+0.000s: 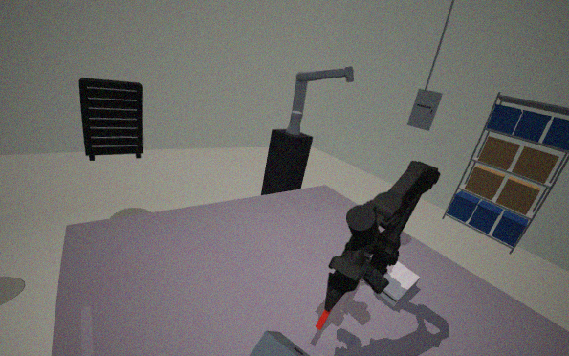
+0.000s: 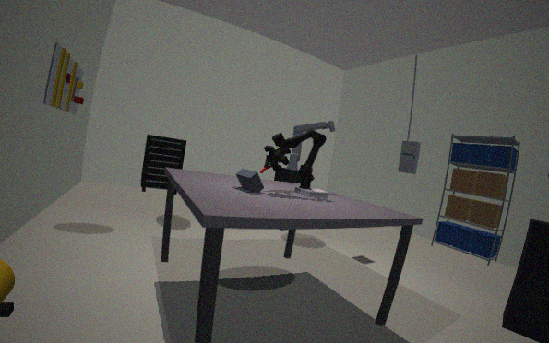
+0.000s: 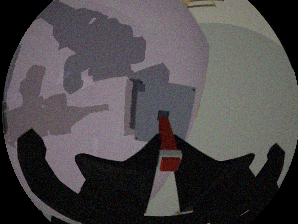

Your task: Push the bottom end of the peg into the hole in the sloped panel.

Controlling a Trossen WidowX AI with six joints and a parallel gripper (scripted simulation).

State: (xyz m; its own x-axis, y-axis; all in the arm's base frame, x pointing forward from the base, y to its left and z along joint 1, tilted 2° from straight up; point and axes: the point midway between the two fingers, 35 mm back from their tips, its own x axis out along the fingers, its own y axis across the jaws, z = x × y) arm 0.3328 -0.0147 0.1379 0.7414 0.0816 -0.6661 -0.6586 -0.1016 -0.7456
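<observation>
Right now the sloped panel is 100 mm ahead of my gripper tip and 80 mm below it. Round my gripper tip: red peg 10 mm behind, 10 mm above.
</observation>
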